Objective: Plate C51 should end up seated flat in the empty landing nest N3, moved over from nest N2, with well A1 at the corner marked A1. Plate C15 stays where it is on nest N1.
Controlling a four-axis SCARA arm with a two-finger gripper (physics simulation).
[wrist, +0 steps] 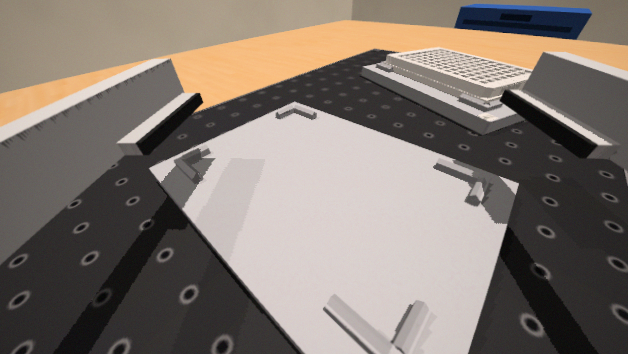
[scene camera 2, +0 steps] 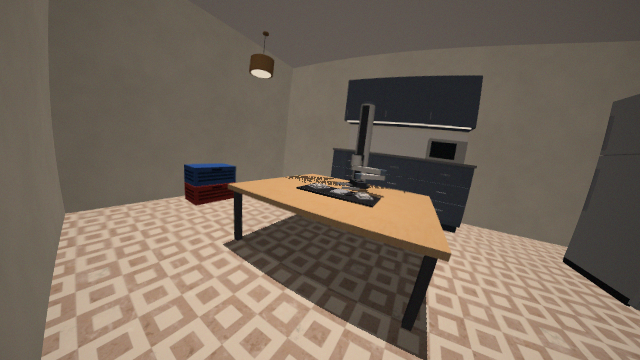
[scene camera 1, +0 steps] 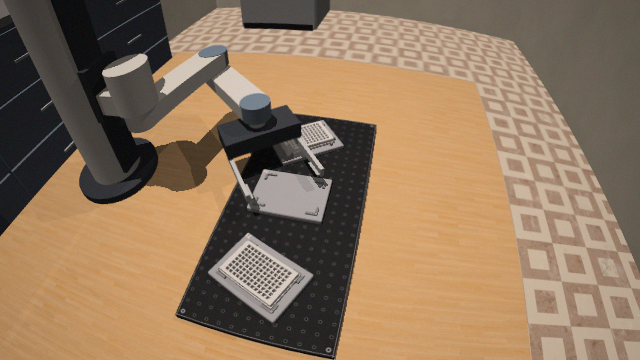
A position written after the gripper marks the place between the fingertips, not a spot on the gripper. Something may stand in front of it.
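The scene camera 1 view takes in the gripper (scene camera 1: pixel 286 185), and the wrist view shows the gripper (wrist: pixel 347 77) too. A nest N3 (scene camera 1: pixel 288 195) is visible, and so is the same nest N3 (wrist: pixel 298 209). There is a nest N2 (scene camera 1: pixel 283 304) as well, seen again as the nest N2 (wrist: pixel 438 101).
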